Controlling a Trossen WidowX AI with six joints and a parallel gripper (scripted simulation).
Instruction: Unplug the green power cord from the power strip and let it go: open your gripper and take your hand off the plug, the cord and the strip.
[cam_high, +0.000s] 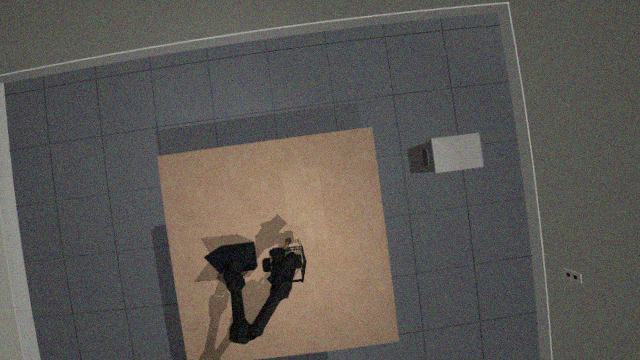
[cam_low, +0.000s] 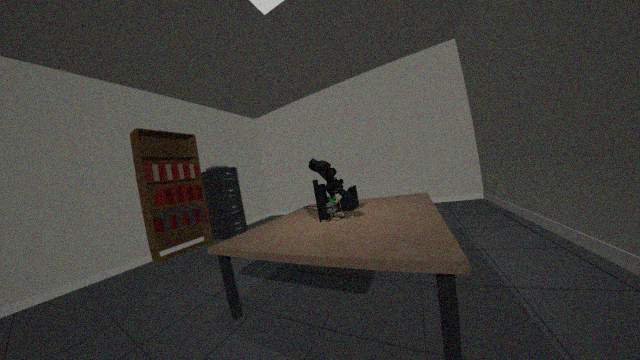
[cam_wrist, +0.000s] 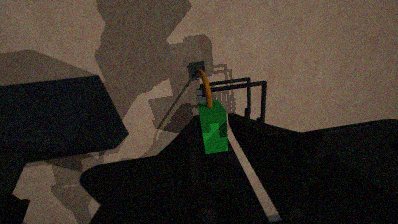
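Right now the green plug is 3 cm to the right of my gripper tip. Round my gripper tip: black power strip 1 cm behind, 10 cm to the right, 2 cm below.
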